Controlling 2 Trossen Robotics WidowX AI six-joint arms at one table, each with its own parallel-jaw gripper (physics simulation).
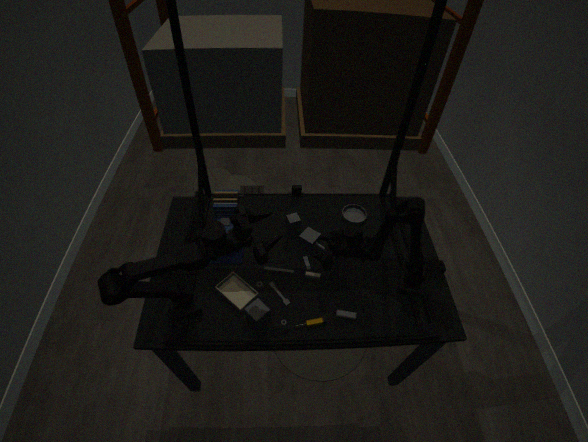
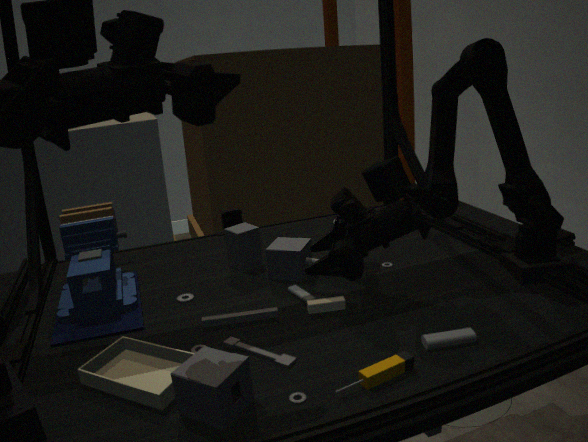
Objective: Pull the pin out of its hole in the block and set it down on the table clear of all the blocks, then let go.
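Where they show: left gripper, fingertip midpoint: (image 1: 315, 246) (image 2: 308, 260); right gripper, fingertip midpoint: (image 1: 277, 224) (image 2: 218, 73); left arm's base, link origin: (image 1: 412, 282) (image 2: 536, 257); right arm's base, link origin: (image 1: 183, 301).
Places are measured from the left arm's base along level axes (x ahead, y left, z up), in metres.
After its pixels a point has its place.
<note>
A small pale pin (image 1: 320, 245) @(y -0.062, x 0.396, z 0.006 m) (image 2: 312, 260) @(y -0.061, x 0.406, z 0.005 m) shows as a short stub at the right side of a grey block (image 1: 310, 235) @(y -0.079, x 0.446, z 0.033 m) (image 2: 285, 262) @(y -0.049, x 0.455, z 0.010 m); how deep it sits in the hole is hidden. My left gripper (image 1: 322, 248) @(y -0.047, x 0.414, z 0.012 m) (image 2: 312, 261) @(y -0.047, x 0.414, z 0.012 m) is open beside that block, one fingertip on each side of the stub, not gripping it. My right gripper (image 1: 276, 227) @(y 0.161, x 0.513, z 0.350 m) is open and empty, raised over the left part of the table. Another grey block (image 1: 293, 217) @(y -0.136, x 0.538, z 0.053 m) (image 2: 242, 247) @(y -0.103, x 0.537, z 0.024 m) stands behind, and a third block (image 1: 257, 309) @(y 0.304, x 0.539, z 0.033 m) (image 2: 212, 375) @(y 0.324, x 0.534, z 0.033 m) with a dark hole stands at the front left.
A cream tray (image 1: 236, 291) @(y 0.233, x 0.655, z -0.024 m) (image 2: 125, 387) @(y 0.286, x 0.656, z -0.008 m) touches or nearly touches the front-left block. A grey bar (image 2: 240, 314) @(y 0.093, x 0.528, z -0.015 m), pale pieces (image 2: 300, 292) @(y 0.024, x 0.432, z -0.017 m) (image 2: 326, 304) @(y 0.081, x 0.392, z -0.014 m), wrench-like piece (image 2: 260, 351) @(y 0.193, x 0.492, z -0.022 m), yellow screwdriver (image 1: 314, 321) @(y 0.268, x 0.336, z -0.009 m) (image 2: 382, 371) @(y 0.278, x 0.338, z -0.010 m) and grey cylinder (image 1: 346, 314) @(y 0.205, x 0.229, z -0.013 m) (image 2: 450, 338) @(y 0.212, x 0.231, z -0.014 m) lie around. A blue fixture (image 2: 90, 280) @(y 0.017, x 0.797, z 0.025 m) stands left.
</note>
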